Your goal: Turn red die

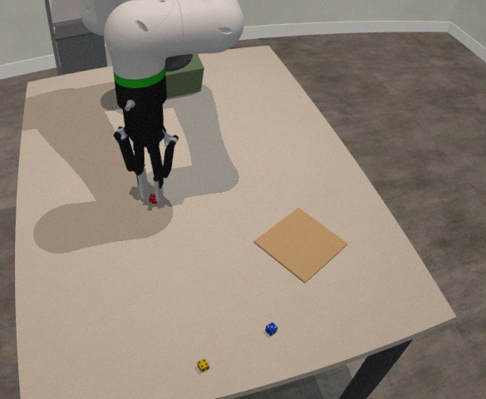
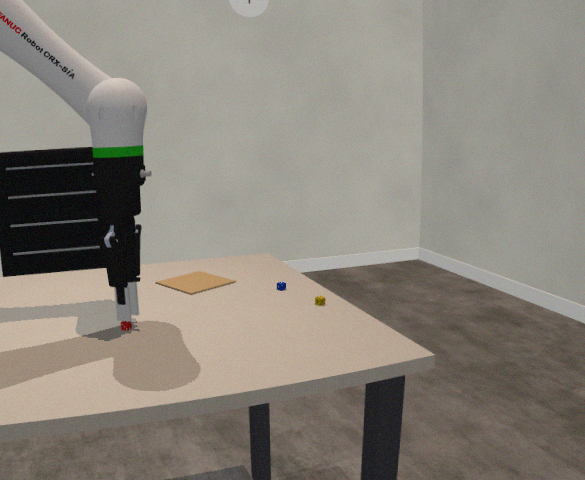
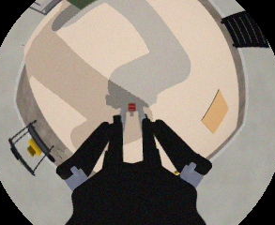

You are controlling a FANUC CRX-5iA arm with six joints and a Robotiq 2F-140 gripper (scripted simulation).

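My gripper is now 5 cm above the red die. From my hand the other things lie so: tan mat: 23 cm ahead, 24 cm to the left, 5 cm below; then blue die: 38 cm ahead, 8 cm to the left, 5 cm below; then yellow die: 40 cm ahead, 6 cm to the right, 5 cm below.
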